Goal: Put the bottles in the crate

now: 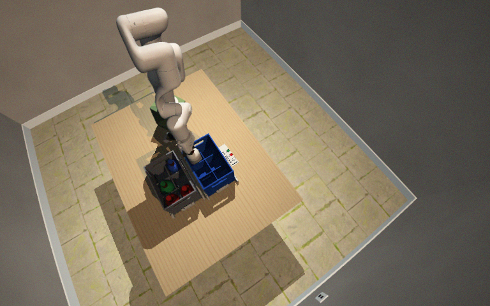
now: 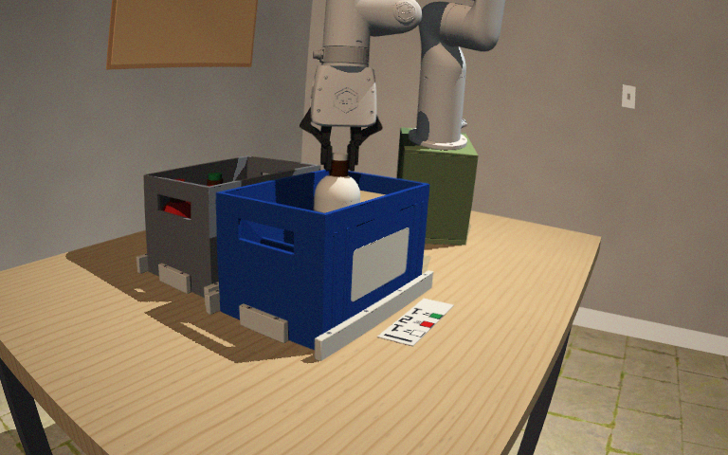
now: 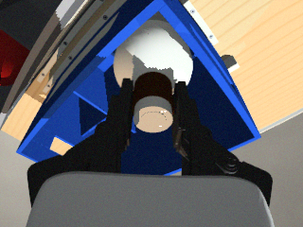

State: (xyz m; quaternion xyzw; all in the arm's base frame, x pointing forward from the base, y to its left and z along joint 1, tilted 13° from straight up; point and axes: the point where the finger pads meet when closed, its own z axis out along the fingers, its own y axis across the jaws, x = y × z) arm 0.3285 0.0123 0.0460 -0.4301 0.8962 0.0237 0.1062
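Now: hand 170 mm short of the red bottle, 110 mm to the left of it and 120 mm above it. The rest, counted from my hand: white-label bottle 70 mm below; then blue crate 80 mm ahead, 50 mm to the left, 120 mm below; then blue-label bottle 130 mm to the right, 120 mm below.
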